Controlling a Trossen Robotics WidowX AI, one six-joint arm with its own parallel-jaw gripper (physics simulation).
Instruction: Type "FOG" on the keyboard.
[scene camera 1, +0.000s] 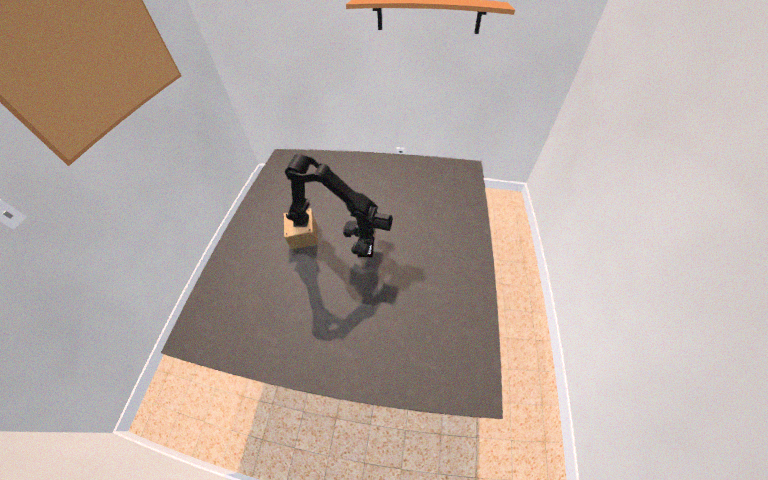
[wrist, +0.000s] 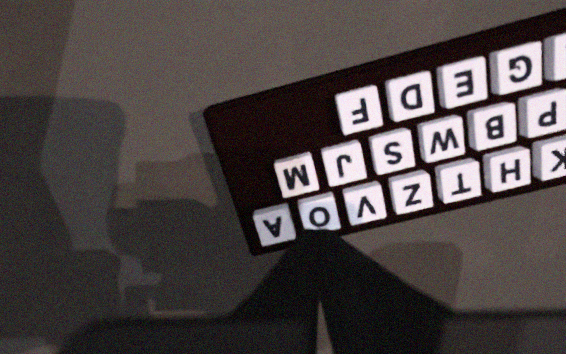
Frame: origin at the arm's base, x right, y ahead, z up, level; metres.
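Seen in the pictures: gripper, fingertip midpoint: (scene camera 1: 368, 246) (wrist: 314, 241); arm's base, origin of the base link: (scene camera 1: 301, 220).
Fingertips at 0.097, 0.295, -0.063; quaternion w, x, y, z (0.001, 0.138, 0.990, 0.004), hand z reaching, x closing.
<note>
Pixels of each thing's top centre, then the offset from my fingertips to it, as dx, dy, dz. "spot": a spot on its surface instead. Level surfaces: height alone.
- dark keyboard, surface spot: (wrist: 250, 145) spot: +0.014, -0.031, -0.028
- F key, middle of its top: (wrist: 359, 111) -0.027, -0.032, -0.023
- G key, middle of its top: (wrist: 520, 69) -0.082, -0.030, -0.023
- O key, middle of its top: (wrist: 319, 217) -0.003, +0.003, -0.023
- large dark table top, its level: dz -0.040
The dark keyboard (wrist: 250, 145) with white letter keys shows upside down in the wrist view; its right end runs out of that view. In scene camera 1 a small part of the keyboard (scene camera 1: 369, 249) shows beside the gripper. The F key (wrist: 359, 110) is in the top row as seen, with the G key (wrist: 517, 68) farther right. The O key (wrist: 320, 214) is in the bottom row between A and V. My gripper (wrist: 314, 241) is shut and empty. Its tips overlap the lower edge of the O key in the wrist view; whether they touch it cannot be told.
The keyboard lies on a large dark table top (scene camera 1: 407, 362). The arm's wooden base block (scene camera 1: 301, 236) stands left of the gripper in scene camera 1. Arm shadows fall across the table. An orange wall shelf (scene camera 1: 430, 6) and a brown board (scene camera 1: 84, 73) are on the walls.
</note>
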